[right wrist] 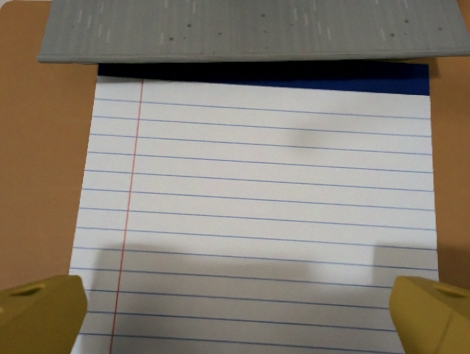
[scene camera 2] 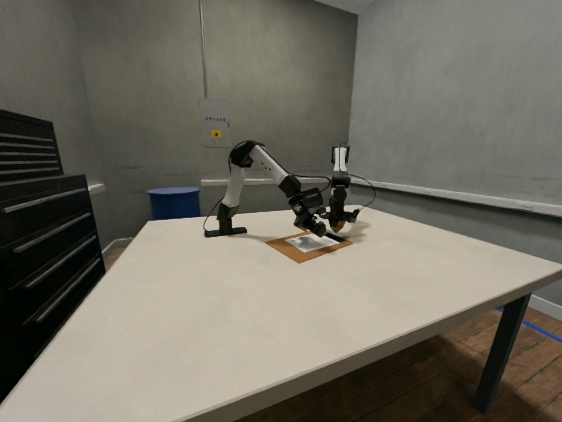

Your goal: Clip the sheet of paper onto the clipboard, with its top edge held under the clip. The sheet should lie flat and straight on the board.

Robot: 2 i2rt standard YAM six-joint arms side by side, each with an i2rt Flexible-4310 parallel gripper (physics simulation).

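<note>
The brown clipboard [scene camera 2: 300, 257] [right wrist: 40, 150] lies on the table. The lined white sheet [scene camera 2: 310, 243] [right wrist: 275, 200] lies on it, its lines slightly slanted in the right wrist view. Its blue top band meets the lower edge of the grey clip [scene camera 2: 341, 237] [right wrist: 250, 35]; the right top corner shows just below that edge. Whether the clip holds the sheet cannot be told. My right gripper [scene camera 2: 314, 232] [right wrist: 238, 288] is open over the sheet, fingers near its two sides. My left gripper [scene camera 2: 337, 225] is at the clip end of the board; its finger opening is too small to tell.
Both arms reach in over the board from the far part of the table [scene camera 2: 280, 320]. A blue bin [scene camera 2: 175, 204] stands behind the table's far left edge. A black drawer cabinet [scene camera 2: 45, 240] stands at the left of the scene view.
</note>
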